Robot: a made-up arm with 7 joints. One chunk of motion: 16 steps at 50 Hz.
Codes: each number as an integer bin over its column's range. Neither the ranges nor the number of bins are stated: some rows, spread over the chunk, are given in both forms.
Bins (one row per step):
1: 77 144 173 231 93 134
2: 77 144 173 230 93 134
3: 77 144 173 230 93 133
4: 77 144 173 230 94 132
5: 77 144 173 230 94 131
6: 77 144 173 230 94 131
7: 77 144 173 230 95 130
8: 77 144 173 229 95 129
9: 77 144 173 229 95 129
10: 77 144 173 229 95 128
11: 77 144 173 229 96 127
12: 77 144 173 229 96 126
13: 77 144 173 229 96 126
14: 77 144 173 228 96 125
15: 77 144 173 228 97 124
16: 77 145 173 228 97 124
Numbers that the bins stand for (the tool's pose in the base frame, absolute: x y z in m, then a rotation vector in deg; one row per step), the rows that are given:
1: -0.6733 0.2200 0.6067 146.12 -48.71 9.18
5: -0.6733 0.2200 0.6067 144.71 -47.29 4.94
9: -0.6733 0.2200 0.6067 143.29 -45.88 2.12
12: -0.6733 0.2200 0.6067 143.29 -44.47 -2.12
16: -0.6733 0.2333 0.6067 141.88 -43.06 -4.94
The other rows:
2: -0.6733 0.2200 0.6067 144.71 -48.71 9.18
3: -0.6733 0.2200 0.6067 144.71 -48.71 7.76
4: -0.6733 0.2200 0.6067 144.71 -47.29 6.35
6: -0.6733 0.2200 0.6067 144.71 -47.29 4.94
7: -0.6733 0.2200 0.6067 144.71 -45.88 3.53
8: -0.6733 0.2200 0.6067 143.29 -45.88 2.12
10: -0.6733 0.2200 0.6067 143.29 -45.88 0.71
11: -0.6733 0.2200 0.6067 143.29 -44.47 -0.71
13: -0.6733 0.2200 0.6067 143.29 -44.47 -2.12
14: -0.6733 0.2200 0.6067 141.88 -44.47 -3.53
15: -0.6733 0.2200 0.6067 141.88 -43.06 -4.94

